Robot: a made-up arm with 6 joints.
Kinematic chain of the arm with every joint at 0, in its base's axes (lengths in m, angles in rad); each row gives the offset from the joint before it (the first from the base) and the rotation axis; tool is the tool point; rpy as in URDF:
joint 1: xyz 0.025 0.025 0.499 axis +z
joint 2: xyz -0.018 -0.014 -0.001 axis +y
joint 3: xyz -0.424 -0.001 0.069 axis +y
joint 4: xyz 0.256 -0.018 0.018 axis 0.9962 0 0.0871
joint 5: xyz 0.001 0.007 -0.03 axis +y
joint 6: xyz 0.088 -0.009 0.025 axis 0.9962 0 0.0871
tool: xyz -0.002 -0.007 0.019 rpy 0 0 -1.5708
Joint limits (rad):
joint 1: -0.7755..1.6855
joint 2: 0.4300..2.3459
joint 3: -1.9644..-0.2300
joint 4: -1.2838..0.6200
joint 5: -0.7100..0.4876
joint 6: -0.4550..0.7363
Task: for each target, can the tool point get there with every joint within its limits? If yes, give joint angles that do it. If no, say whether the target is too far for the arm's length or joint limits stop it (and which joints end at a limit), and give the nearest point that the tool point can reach.
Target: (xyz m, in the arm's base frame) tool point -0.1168 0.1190 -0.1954
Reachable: no: joint limits stop it (at a limit: joint 1, joint 2, joint 4, joint 5, joint 6) | nearest point 0.0068 0.2732 0.4082 | short by 0.635 m
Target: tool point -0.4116 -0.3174 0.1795
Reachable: no: joint limits stop it (at a limit: joint 1, joint 2, joint 3, joint 5, joint 6) | nearest point 0.0816 -0.1485 0.4481 | short by 0.586 m
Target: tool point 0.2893 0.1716 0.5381
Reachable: yes | joints 0.5918 1.9802 -0.5145 -0.4398 -0.2561 -0.1762
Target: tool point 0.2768 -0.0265 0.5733
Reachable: yes | joints -0.0227 1.7846 -0.4540 -0.1100 -0.0225 0.2513
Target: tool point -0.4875 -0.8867 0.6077
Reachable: no: too far | nearest point -0.1924 -0.3618 1.0328 | short by 0.737 m
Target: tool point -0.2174 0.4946 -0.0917
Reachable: no: joint limits stop it (at a limit: joint 1, joint 2, joint 4, joint 5, joint 6) | nearest point -0.0101 0.4199 0.4058 | short by 0.544 m
